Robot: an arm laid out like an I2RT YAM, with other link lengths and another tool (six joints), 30 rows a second.
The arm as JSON. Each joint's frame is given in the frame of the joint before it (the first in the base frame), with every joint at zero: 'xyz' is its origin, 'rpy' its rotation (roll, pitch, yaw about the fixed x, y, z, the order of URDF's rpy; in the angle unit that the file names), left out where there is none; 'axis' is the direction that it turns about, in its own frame. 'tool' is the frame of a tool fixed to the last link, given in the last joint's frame.
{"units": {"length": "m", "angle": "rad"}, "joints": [
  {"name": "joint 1", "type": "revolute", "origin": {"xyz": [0.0, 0.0, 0.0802]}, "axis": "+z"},
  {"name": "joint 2", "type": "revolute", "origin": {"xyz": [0.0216, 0.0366, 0.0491]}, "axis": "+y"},
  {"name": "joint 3", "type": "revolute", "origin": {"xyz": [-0.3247, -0.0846, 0.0]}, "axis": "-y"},
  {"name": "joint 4", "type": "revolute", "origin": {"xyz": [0.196, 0.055, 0.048]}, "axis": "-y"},
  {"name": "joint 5", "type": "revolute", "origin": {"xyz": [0.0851, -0.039, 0.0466]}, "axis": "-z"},
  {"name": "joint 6", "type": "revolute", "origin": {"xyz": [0.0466, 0.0, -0.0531]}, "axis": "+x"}
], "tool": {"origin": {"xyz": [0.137, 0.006, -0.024], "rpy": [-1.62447, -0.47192, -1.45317]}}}
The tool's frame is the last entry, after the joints.
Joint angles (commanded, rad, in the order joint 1, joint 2, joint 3, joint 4, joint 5, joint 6), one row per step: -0.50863 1.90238 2.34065 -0.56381 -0.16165 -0.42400; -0.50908 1.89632 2.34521 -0.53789 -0.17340 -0.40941; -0.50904 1.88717 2.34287 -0.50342 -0.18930 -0.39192; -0.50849 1.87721 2.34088 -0.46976 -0.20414 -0.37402; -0.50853 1.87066 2.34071 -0.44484 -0.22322 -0.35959; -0.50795 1.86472 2.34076 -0.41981 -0.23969 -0.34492; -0.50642 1.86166 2.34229 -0.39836 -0.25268 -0.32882; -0.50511 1.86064 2.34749 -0.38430 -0.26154 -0.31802; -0.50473 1.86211 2.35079 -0.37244 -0.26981 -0.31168; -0.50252 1.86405 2.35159 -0.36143 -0.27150 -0.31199; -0.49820 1.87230 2.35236 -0.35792 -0.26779 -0.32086; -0.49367 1.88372 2.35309 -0.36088 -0.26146 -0.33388; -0.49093 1.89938 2.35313 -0.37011 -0.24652 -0.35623; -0.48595 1.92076 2.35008 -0.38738 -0.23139 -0.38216; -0.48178 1.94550 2.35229 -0.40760 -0.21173 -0.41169; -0.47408 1.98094 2.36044 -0.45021 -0.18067 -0.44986
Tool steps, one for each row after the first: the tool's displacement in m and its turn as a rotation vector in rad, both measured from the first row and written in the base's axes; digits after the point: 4 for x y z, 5 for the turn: -0.0002 0.0027 0.0118 -0.00303 -0.03737 0.00969; -0.0005 0.0066 0.0247 -0.00560 -0.07956 0.02441; -0.0015 0.0111 0.0379 -0.00842 -0.12161 0.03932; -0.0021 0.0157 0.0478 -0.00946 -0.15310 0.05845; -0.0027 0.0202 0.0574 -0.01059 -0.18392 0.07603; -0.0027 0.0242 0.0652 -0.00808 -0.21055 0.09126; -0.0027 0.0272 0.0716 -0.00794 -0.23057 0.10227; -0.0020 0.0288 0.0753 -0.00882 -0.24358 0.11162; -0.0007 0.0298 0.0775 -0.01404 -0.25178 0.11608; 0.0032 0.0293 0.0746 -0.02001 -0.24616 0.11647; 0.0083 0.0277 0.0683 -0.02498 -0.23121 0.11407; 0.0141 0.0226 0.0578 -0.03366 -0.20410 0.10120; 0.0224 0.0175 0.0407 -0.03732 -0.16093 0.09065; 0.0305 0.0112 0.0231 -0.04477 -0.11497 0.07606; 0.0403 0.0037 -0.0041 -0.04867 -0.04114 0.05597
